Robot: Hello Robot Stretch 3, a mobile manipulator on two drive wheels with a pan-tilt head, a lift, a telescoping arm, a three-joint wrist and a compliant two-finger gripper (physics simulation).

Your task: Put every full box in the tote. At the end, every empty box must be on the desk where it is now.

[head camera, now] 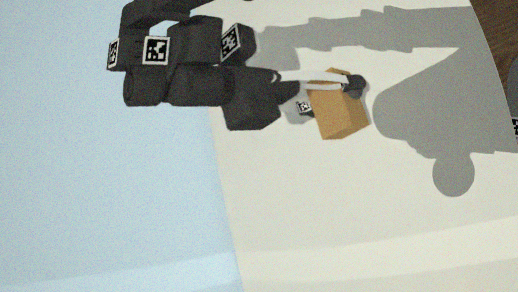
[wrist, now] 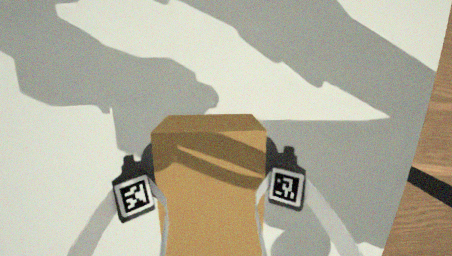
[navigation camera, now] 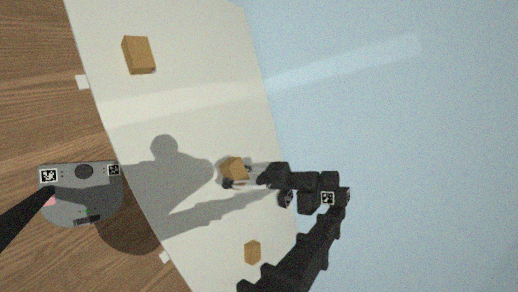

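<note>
My gripper [head camera: 330, 95] [navigation camera: 238, 176] [wrist: 210, 155] is shut on a brown box [head camera: 332, 115] [navigation camera: 234, 169] [wrist: 212, 220], one finger on each side of it. It holds the box over the pale desk [head camera: 350, 200] [navigation camera: 200, 120] [wrist: 40, 135]; the gap beneath is hard to judge. In the navigation camera, a larger brown box [navigation camera: 139, 56] stands on the desk at the upper left, and a small brown box [navigation camera: 252, 252] stands near the arm at the bottom. The frames do not show which boxes are full. The tote does not show in these views.
My dark arm [navigation camera: 312, 245] reaches past the small box, along the desk's far side. My robot base [navigation camera: 112, 192] stands on the wooden floor [navigation camera: 35, 110] by the desk's near edge. Two white pieces [navigation camera: 82, 81] [navigation camera: 164, 257] stick out at that edge. Arm shadows cross the desk.
</note>
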